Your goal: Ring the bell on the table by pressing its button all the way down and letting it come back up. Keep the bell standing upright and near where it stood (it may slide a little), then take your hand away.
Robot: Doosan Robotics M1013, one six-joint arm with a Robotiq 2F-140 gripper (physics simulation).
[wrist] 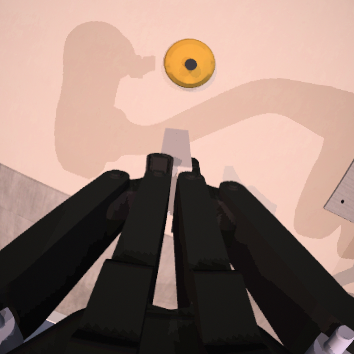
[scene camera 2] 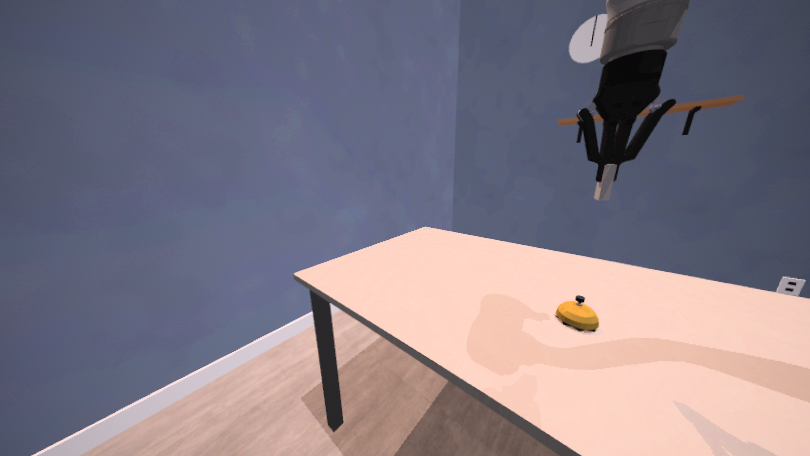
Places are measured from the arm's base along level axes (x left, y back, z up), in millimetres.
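Pixels of known places: gripper, fingertip midpoint: (wrist: 174, 147) (scene camera 2: 601, 199).
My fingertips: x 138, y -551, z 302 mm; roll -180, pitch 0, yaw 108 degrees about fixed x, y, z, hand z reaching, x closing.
Observation:
For each thing: its top centre in the pictures, then the offset to it from my fingertips. Level surfaces: height alone.
- bell, middle of its top: (wrist: 190, 64) (scene camera 2: 580, 297) dx -52, dy -3, dz -242 mm
- yellow dome with a dark button, middle of its top: (wrist: 190, 64) (scene camera 2: 580, 297) dx -52, dy -3, dz -242 mm
- pale table, its level: dz -308 mm
The bell (scene camera 2: 577, 316) (wrist: 189, 75) is a yellow dome with a dark button (scene camera 2: 579, 298) (wrist: 190, 64) on top. It stands upright on the pale table (scene camera 2: 396, 271) (wrist: 280, 45). My gripper (scene camera 2: 604, 189) (wrist: 174, 147) is shut with its light finger pads together and holds nothing. It points down and hangs well above the table, apart from the bell. In the wrist view the bell shows beyond the fingertips, near the top of the view.
The arm's shadow (scene camera 2: 504, 339) (wrist: 90, 100) falls on the table beside the bell. An orange wall shelf (scene camera 2: 719, 103) and a white clock (scene camera 2: 583, 42) are on the wall behind the gripper. A grey plate (wrist: 345, 192) shows at the right of the wrist view.

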